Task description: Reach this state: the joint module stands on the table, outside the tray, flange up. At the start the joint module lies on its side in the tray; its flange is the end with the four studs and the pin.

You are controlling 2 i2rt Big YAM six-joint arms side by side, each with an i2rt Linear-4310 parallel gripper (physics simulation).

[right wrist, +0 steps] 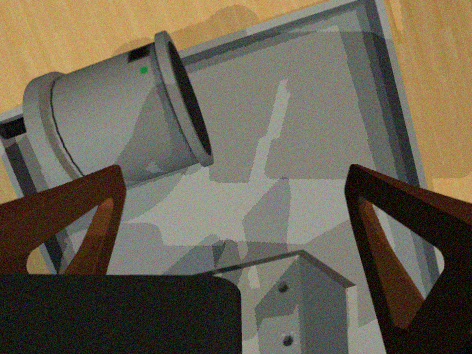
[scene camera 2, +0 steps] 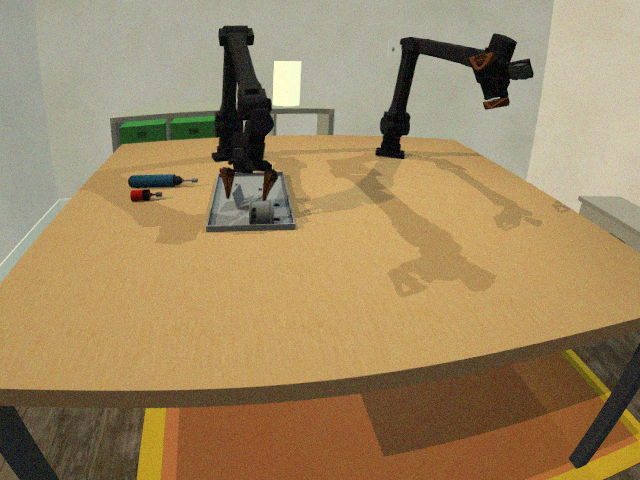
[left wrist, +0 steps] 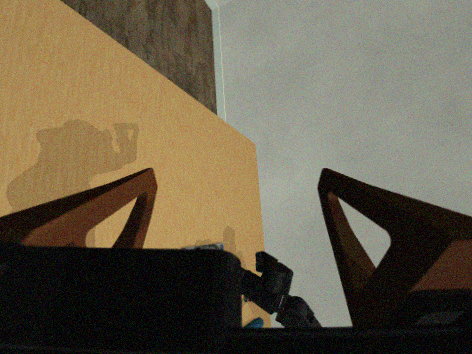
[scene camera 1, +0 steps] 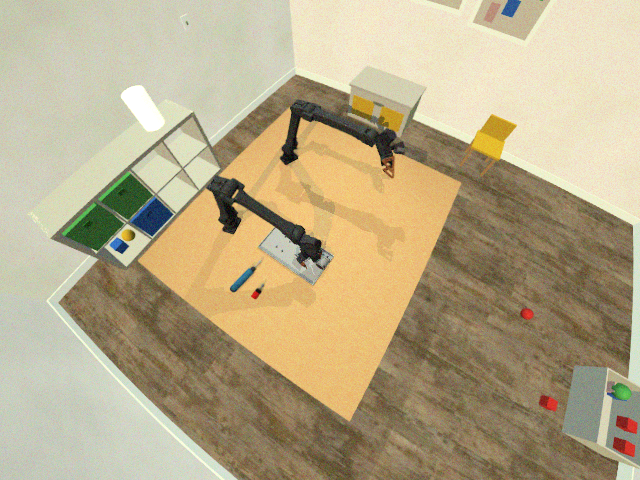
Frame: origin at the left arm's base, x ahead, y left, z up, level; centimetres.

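Seen in the pictures: left gripper, between the fingertips: (scene camera 2: 484, 89) (left wrist: 237, 177) (scene camera 1: 392, 175); right gripper, between the fingertips: (right wrist: 235, 177) (scene camera 2: 245, 200) (scene camera 1: 313, 263); left arm's base, origin of its link: (scene camera 2: 390, 154) (scene camera 1: 289, 158); right arm's base, origin of its link: (scene camera 2: 228, 157) (scene camera 1: 232, 225).
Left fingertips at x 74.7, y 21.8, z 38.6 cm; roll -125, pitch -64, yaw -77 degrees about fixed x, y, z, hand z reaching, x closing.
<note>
Pixels of each thing's top centre, then the offset from my left fingertips to it. "spot": a spot on its surface instead.
- grey cylindrical joint module, a spot on its surface: (right wrist: 115, 115) (scene camera 2: 259, 201) spot: dx +8.0, dy -51.0, dz -32.2 cm
- grey tray, centre of its top: (scene camera 2: 250, 194) (scene camera 1: 295, 251) dx -8.3, dy -59.3, dz -37.0 cm
- blue screwdriver, a spot on its surface: (scene camera 2: 155, 180) (scene camera 1: 245, 279) spot: dx -9.7, dy -92.7, dz -35.7 cm
The grey cylindrical joint module (scene camera 2: 261, 211) (right wrist: 115, 115) lies on its side in the grey tray (scene camera 1: 289, 262) (scene camera 2: 250, 227) (right wrist: 320, 100), at its near end in scene camera 2. In the right wrist view its dark hollow end faces right; the studs are hidden there. Small dark studs point right in scene camera 2. My right gripper (scene camera 2: 247, 198) (right wrist: 235, 177) is open above the tray, fingers pointing down. The module is beyond its left finger in the right wrist view, not between the fingers. My left gripper (scene camera 1: 390, 169) (scene camera 2: 489, 82) (left wrist: 237, 177) is open and empty, high above the table, far from the tray.
An angled grey bracket (scene camera 2: 240, 197) (right wrist: 320, 305) with holes stands in the tray near the right gripper. A blue screwdriver (scene camera 1: 241, 280) (scene camera 2: 155, 180) and a shorter red one (scene camera 1: 256, 293) (scene camera 2: 139, 195) lie on the table left of the tray in both scene views.
</note>
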